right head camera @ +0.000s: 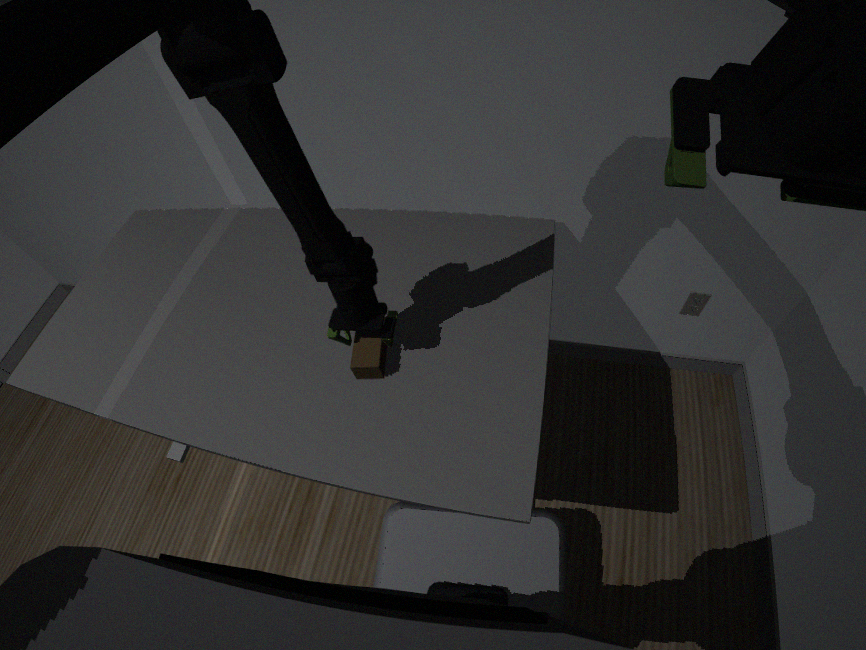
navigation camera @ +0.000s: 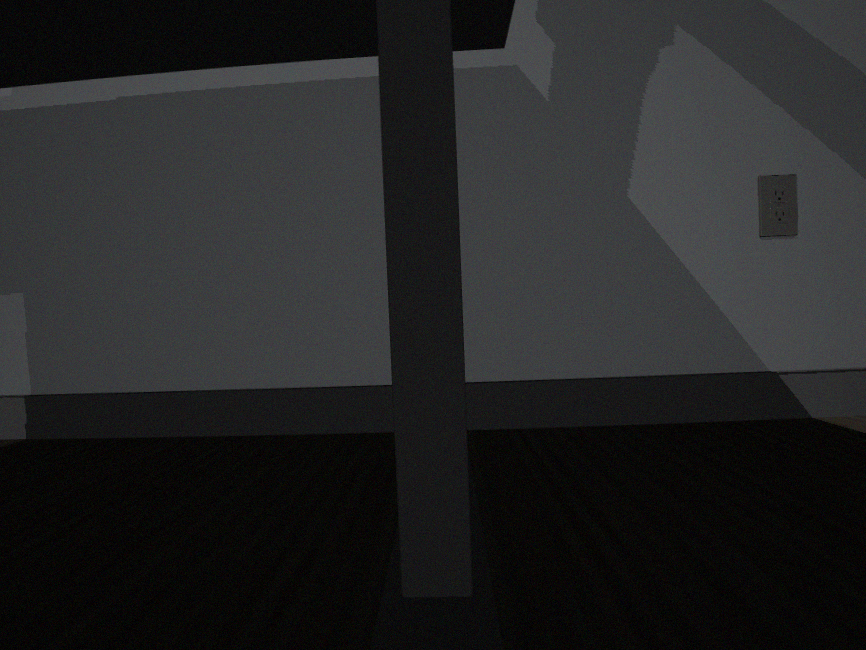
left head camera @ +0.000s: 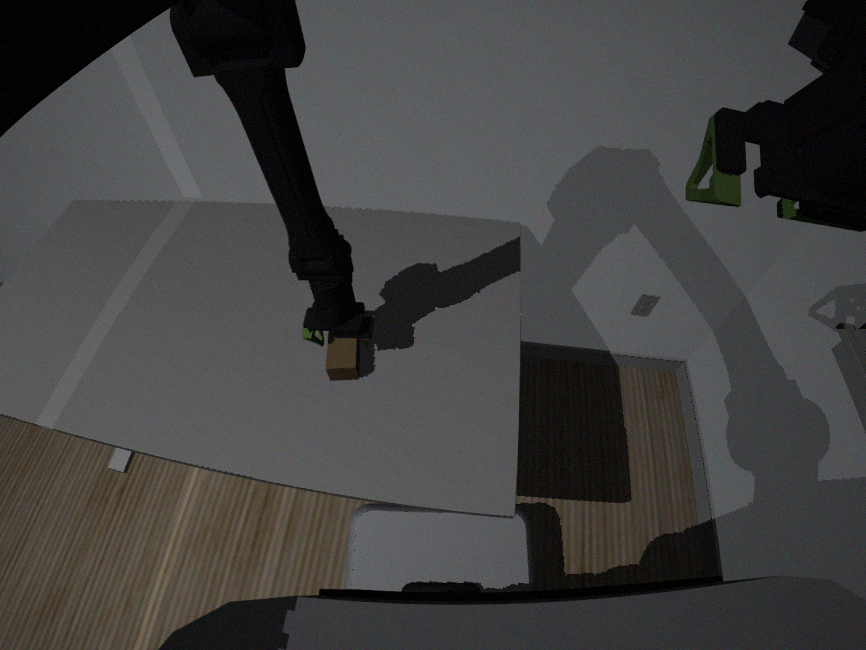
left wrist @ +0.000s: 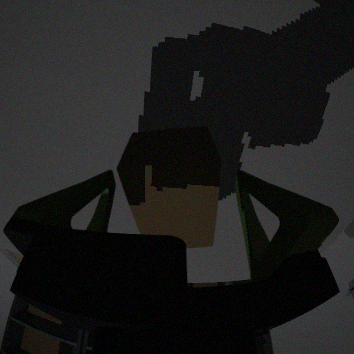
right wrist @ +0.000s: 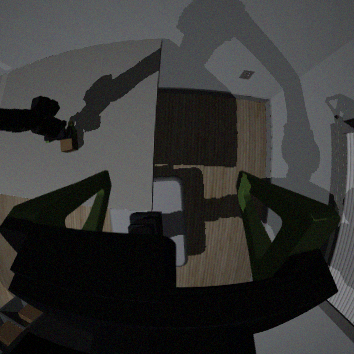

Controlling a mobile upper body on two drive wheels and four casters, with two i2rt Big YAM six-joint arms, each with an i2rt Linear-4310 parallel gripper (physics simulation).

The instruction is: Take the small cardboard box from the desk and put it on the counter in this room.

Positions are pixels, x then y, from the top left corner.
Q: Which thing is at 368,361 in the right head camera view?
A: A small cardboard box.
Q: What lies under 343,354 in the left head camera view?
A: A small cardboard box.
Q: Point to a desk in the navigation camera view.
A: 438,582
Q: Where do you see a desk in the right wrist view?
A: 109,91
